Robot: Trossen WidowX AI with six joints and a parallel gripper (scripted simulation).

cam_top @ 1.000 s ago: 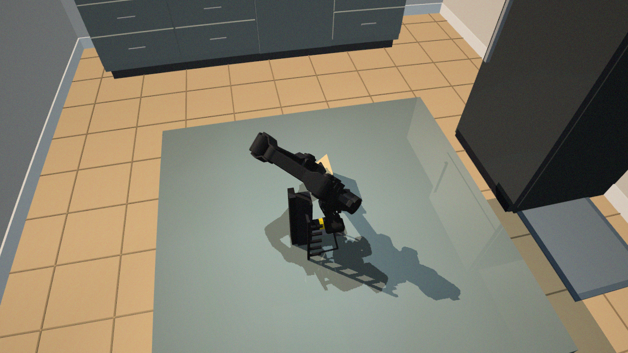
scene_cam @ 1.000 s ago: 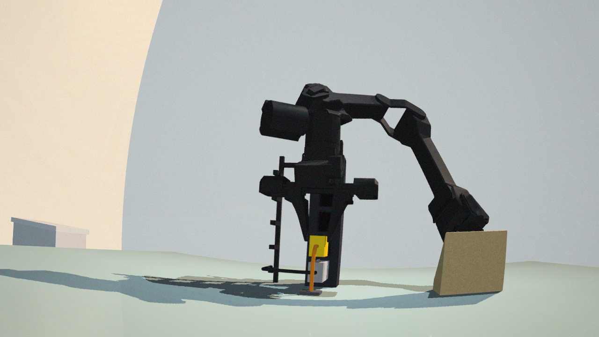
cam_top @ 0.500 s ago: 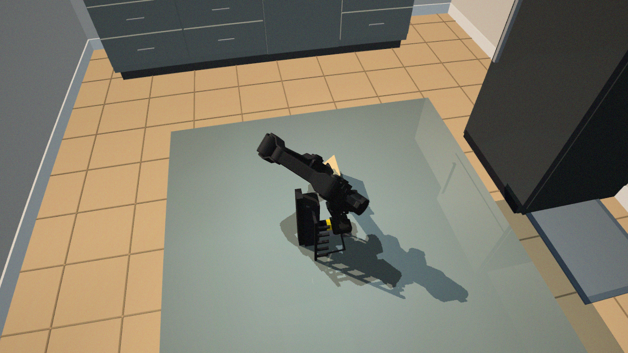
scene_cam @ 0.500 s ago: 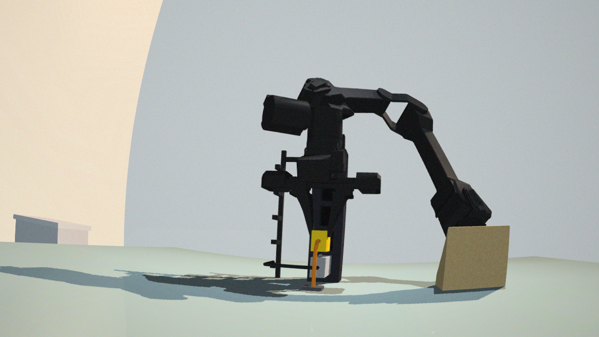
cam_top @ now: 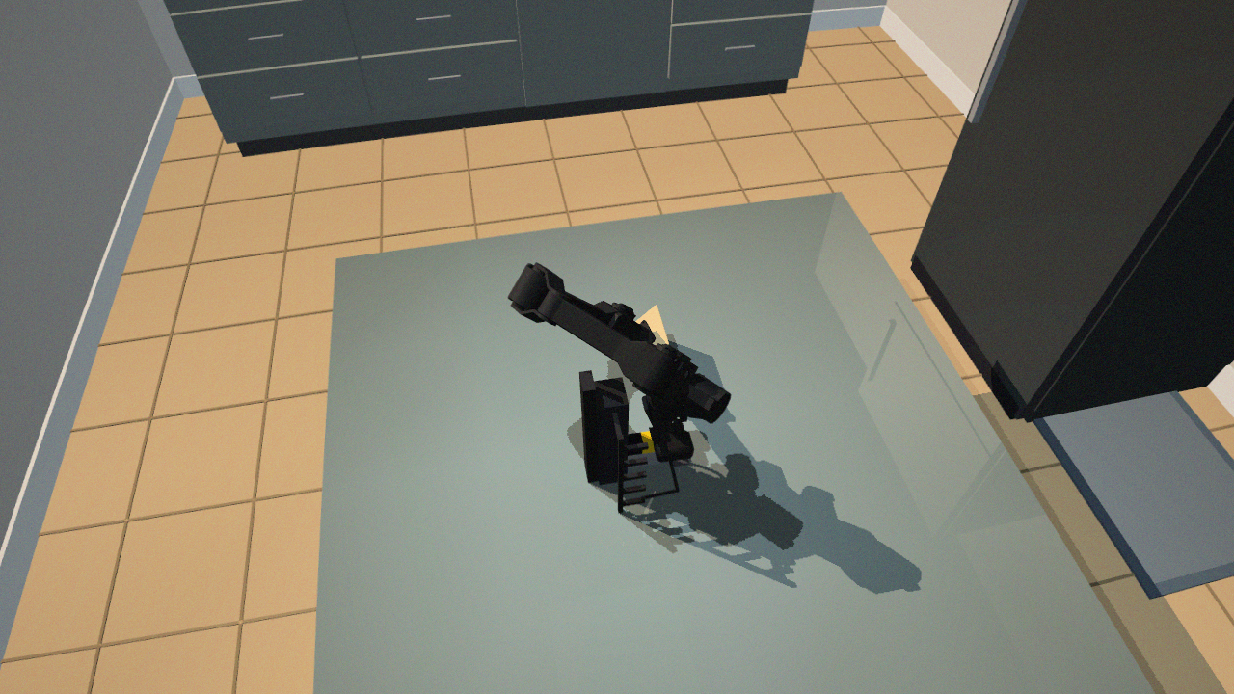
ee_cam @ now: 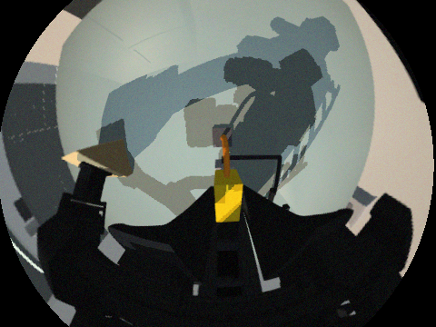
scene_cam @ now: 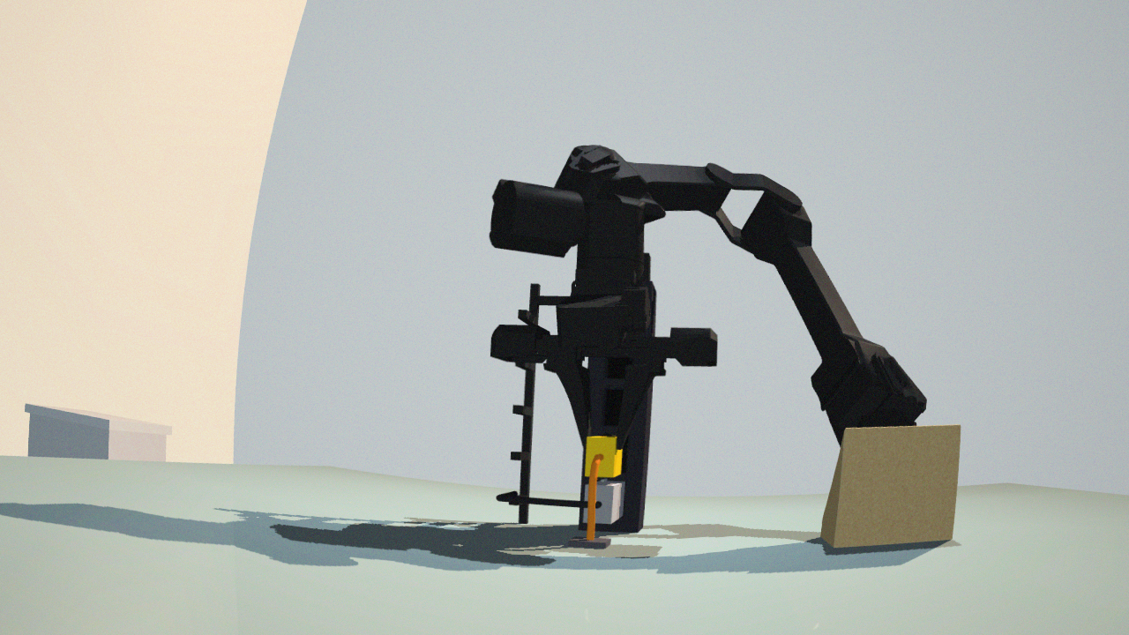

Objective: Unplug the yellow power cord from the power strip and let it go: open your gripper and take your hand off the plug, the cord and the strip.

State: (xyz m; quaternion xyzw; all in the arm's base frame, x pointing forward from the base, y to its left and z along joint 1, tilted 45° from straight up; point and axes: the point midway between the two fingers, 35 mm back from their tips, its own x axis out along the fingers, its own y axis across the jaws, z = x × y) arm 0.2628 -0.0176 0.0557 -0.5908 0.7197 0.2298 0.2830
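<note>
Now: gripper tip 30 mm to the left of the yellow plug.
</note>
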